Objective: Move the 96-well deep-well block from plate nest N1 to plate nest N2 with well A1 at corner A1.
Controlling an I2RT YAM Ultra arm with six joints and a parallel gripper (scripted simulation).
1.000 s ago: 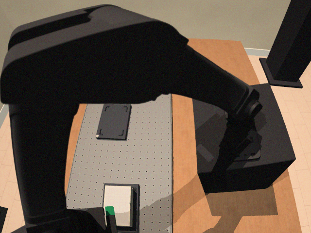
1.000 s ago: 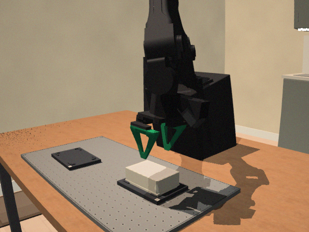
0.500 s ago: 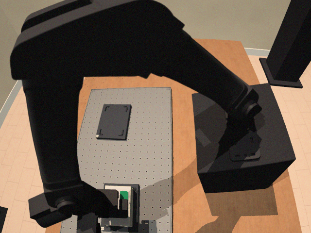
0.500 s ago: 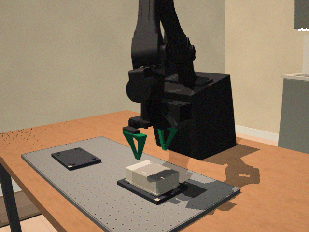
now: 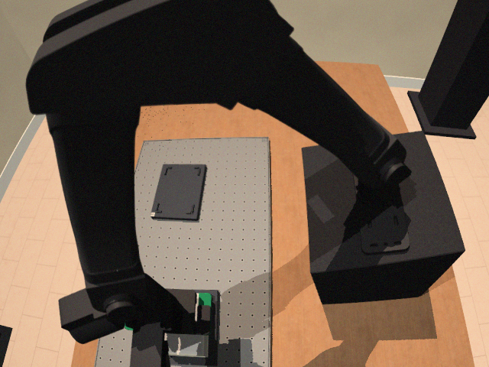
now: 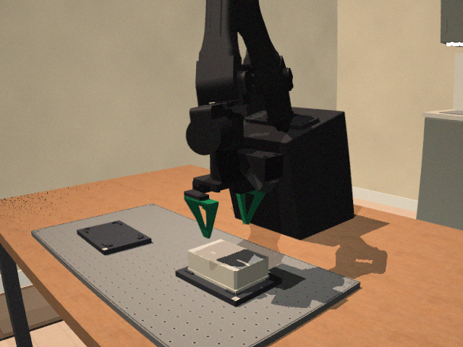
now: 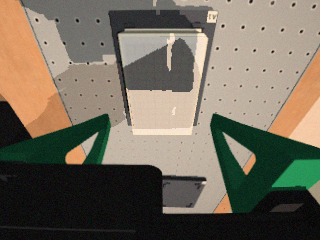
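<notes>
Now: the 96-well deep-well block 70 mm below my hand. Round my hand: nest N1: 100 mm below; nest N2: 80 mm ahead, 330 mm to the right, 100 mm below.
</notes>
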